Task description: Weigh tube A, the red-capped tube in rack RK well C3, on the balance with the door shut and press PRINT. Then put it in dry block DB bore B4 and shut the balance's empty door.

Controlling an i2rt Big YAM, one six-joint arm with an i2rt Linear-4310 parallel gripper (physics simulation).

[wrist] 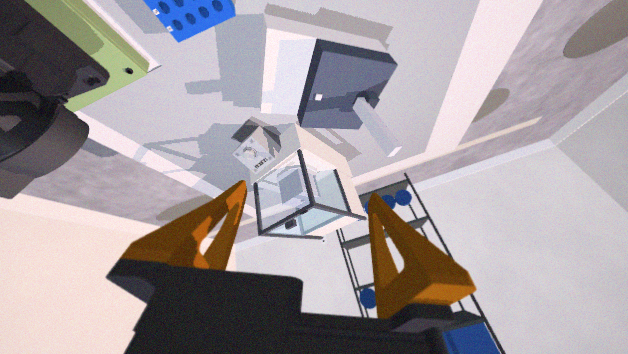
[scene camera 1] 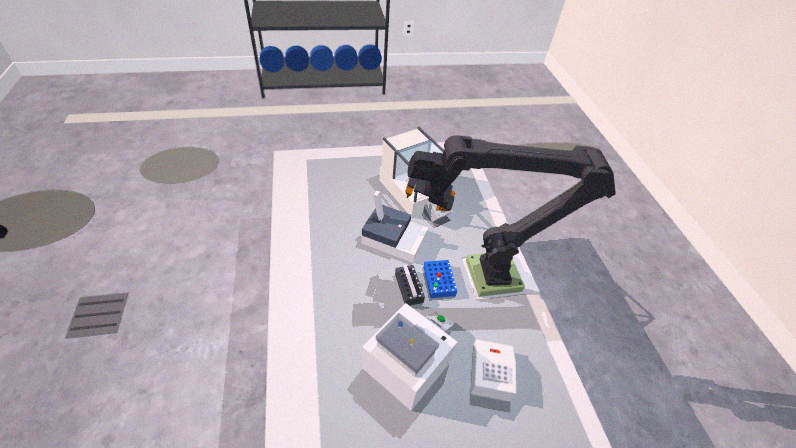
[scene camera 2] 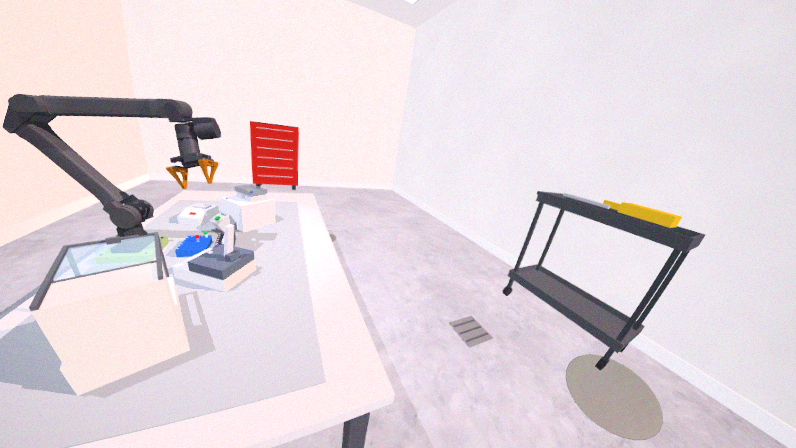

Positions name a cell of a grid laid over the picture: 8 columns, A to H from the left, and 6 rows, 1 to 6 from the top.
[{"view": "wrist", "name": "my gripper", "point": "D4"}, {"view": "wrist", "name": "balance door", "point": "E4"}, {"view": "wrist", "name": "dark stand with white post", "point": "E2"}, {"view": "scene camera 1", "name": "my gripper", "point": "E3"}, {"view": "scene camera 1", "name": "dark stand with white post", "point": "D4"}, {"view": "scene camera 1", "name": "white box with grey lid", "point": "E5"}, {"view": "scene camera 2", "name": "my gripper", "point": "B3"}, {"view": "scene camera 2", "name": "balance door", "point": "B4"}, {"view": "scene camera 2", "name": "dark stand with white post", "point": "C4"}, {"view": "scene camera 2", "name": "white box with grey lid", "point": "C3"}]
